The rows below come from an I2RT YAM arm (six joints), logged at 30 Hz.
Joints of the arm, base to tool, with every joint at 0 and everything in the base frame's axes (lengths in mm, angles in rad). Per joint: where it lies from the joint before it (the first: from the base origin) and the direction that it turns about. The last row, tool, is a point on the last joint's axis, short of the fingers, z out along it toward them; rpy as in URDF.
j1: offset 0 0 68 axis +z
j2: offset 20 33.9 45.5 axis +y
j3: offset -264 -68.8 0 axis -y
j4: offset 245 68.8 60 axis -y
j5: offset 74 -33.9 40.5 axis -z
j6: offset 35.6 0 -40.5 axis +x
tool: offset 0 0 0 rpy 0 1.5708 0
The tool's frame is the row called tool.
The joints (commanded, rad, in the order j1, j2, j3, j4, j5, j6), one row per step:
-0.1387 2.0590 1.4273 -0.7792 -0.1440 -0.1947
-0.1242 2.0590 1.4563 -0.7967 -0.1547 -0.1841
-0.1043 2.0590 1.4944 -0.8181 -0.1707 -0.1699
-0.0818 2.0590 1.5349 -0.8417 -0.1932 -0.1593
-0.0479 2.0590 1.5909 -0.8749 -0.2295 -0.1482
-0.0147 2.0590 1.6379 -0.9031 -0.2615 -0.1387
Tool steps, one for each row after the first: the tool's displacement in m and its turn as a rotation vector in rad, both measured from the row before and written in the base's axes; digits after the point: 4 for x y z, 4 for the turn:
0.0046 0.0056 0.0071 0.0109 -0.0114 0.0059
0.0058 0.0079 0.0095 0.0165 -0.0164 0.0090
0.0056 0.0094 0.0102 0.0226 -0.0172 0.0167
0.0067 0.0148 0.0145 0.0364 -0.0229 0.0311
0.0045 0.0148 0.0124 0.0327 -0.0175 0.0318

